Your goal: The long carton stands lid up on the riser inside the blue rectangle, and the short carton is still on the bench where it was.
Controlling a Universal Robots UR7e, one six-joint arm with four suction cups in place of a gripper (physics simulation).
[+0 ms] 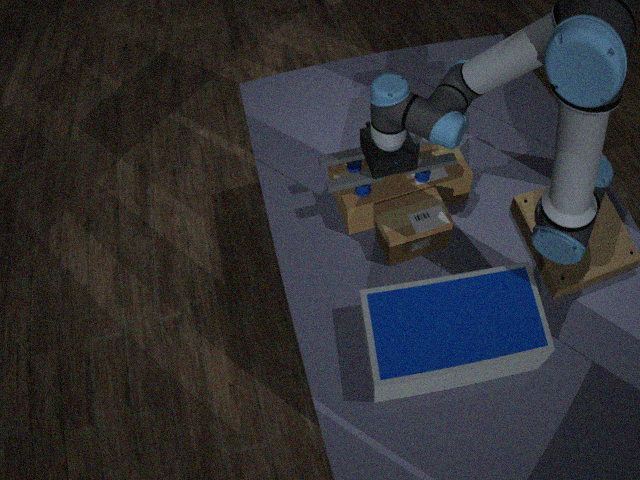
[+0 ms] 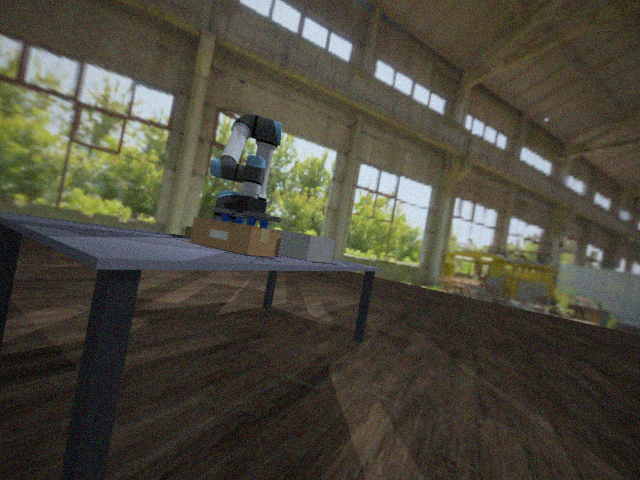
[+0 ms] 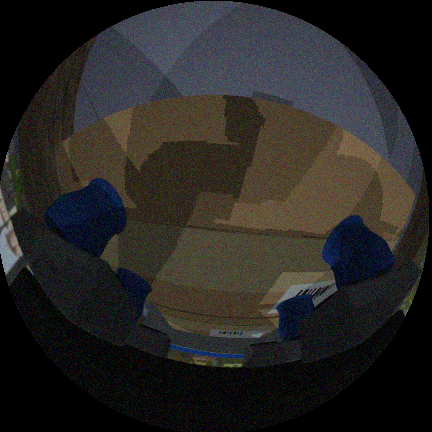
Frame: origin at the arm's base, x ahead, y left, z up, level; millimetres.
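Seen in the pictures: hand, its tool point: [image 3: 221,260].
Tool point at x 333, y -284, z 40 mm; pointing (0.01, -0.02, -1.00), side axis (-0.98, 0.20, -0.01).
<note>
Pixels of each thing's top centre, then the offset from my tool point to it. Level surfaces: height alone.
- long carton, centre of its top: [image 3: 281,272] [image 1: 400,164] [image 2: 236,223] dx -35, dy -4, dz +14 mm
- grey riser, centre of its top: [image 1: 459,321] [image 3: 208,354] [image 2: 296,233] dx +56, dy +392, dz +28 mm
- blue rectangle, centre of its top: [image 1: 459,321] [image 3: 208,354] dx +56, dy +392, dz +28 mm
- grey bench, height of its surface: dz -92 mm
The long carton [image 1: 356,211] [image 3: 282,160] lies lid up on the bench, across the back of the short carton [image 1: 413,232] [image 3: 241,261], which bears a barcode label. My suction tool [image 1: 390,160] [image 2: 244,219] [image 3: 219,257] sits over the middle of the long carton, and its blue cups touch the lid. The carton rests on the bench. The grey riser [image 1: 444,382] [image 2: 305,247] with the blue rectangle [image 1: 454,320] stands in front of the short carton, with nothing on it.
The grey bench [image 1: 310,103] [image 2: 129,248] stands on dark legs over a wooden floor. The arm's wooden base plate [image 1: 614,242] sits at the right, close to the riser's far corner. The bench edge runs close along the left of the cartons.
</note>
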